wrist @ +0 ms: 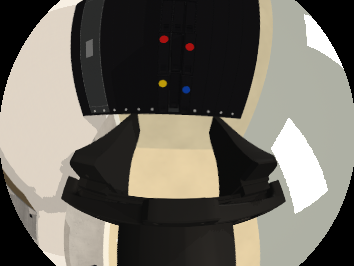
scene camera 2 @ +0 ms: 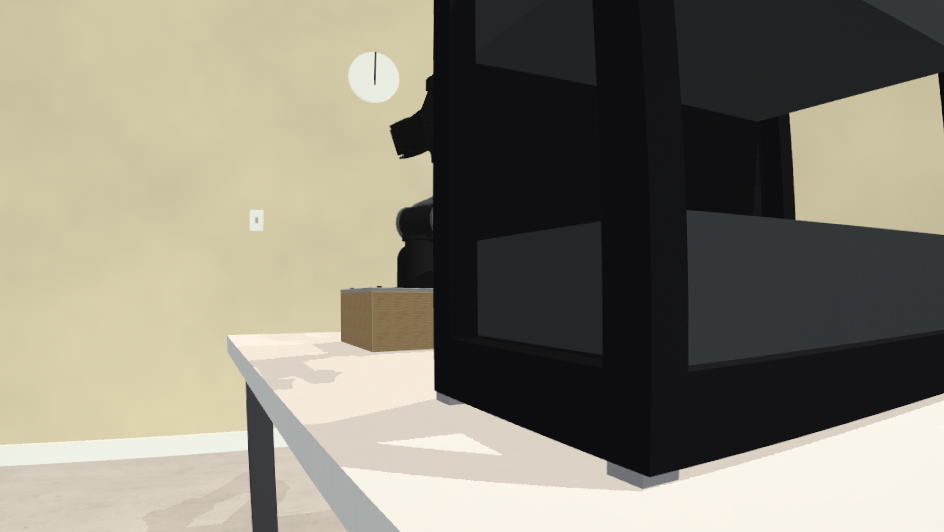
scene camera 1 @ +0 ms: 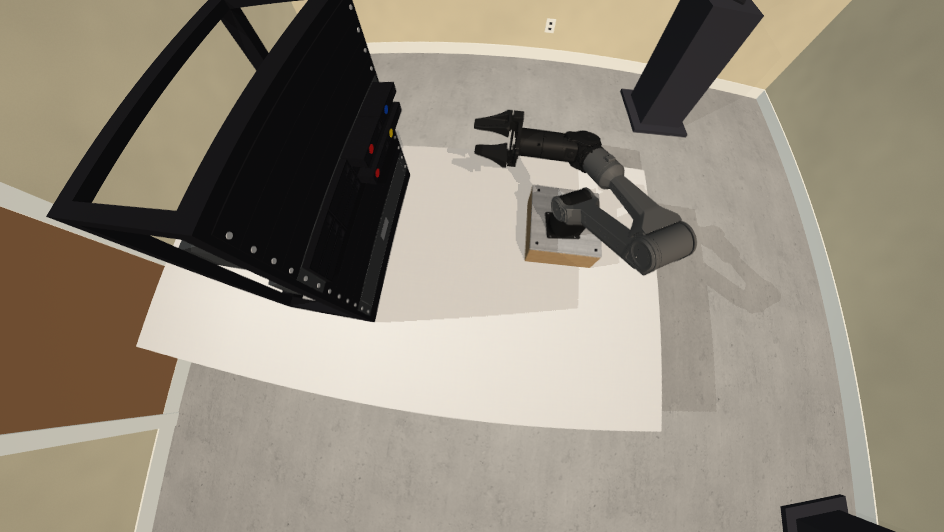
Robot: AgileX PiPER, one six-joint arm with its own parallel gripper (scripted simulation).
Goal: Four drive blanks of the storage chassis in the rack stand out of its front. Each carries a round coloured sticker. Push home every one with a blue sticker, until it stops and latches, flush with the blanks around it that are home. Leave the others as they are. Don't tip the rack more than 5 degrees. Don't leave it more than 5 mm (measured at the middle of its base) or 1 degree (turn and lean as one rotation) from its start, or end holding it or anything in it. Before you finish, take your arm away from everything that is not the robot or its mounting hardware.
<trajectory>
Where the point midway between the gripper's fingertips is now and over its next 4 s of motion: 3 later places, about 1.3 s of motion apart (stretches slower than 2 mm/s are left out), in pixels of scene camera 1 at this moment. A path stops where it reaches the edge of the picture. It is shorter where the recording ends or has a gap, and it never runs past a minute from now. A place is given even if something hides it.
The gripper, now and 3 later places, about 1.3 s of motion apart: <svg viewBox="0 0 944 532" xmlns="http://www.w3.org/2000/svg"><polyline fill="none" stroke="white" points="474,137 458,141 406,155 403,141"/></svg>
</trajectory>
